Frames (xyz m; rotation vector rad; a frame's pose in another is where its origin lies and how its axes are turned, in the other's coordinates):
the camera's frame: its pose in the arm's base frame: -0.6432 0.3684 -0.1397 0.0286 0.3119 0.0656
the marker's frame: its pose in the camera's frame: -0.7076 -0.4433 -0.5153 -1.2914 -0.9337 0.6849
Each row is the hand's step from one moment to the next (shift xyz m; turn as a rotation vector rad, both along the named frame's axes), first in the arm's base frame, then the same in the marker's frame.
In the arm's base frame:
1: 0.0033 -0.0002 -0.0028 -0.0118 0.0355 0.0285
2: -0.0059 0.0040 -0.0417 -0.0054 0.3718 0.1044
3: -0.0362 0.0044 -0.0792 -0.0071 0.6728 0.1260
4: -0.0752 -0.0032 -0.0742 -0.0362 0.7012 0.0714
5: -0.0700 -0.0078 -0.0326 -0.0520 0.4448 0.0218
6: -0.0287 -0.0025 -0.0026 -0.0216 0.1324 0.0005
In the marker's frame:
1: 0.0012 0.0018 -0.0037 0.0277 -0.0173 0.0338
2: -0.0019 0.0418 -0.0059 0.3327 -0.0249 0.1945
3: -0.0181 0.0848 0.0087 0.5992 0.0141 0.3306
4: -0.0426 0.0879 0.0403 0.6072 0.0786 0.3510
5: -0.0415 0.0462 0.0465 0.3702 0.0791 0.2403
6: -0.0157 0.0089 0.0226 0.1070 0.0307 0.0749

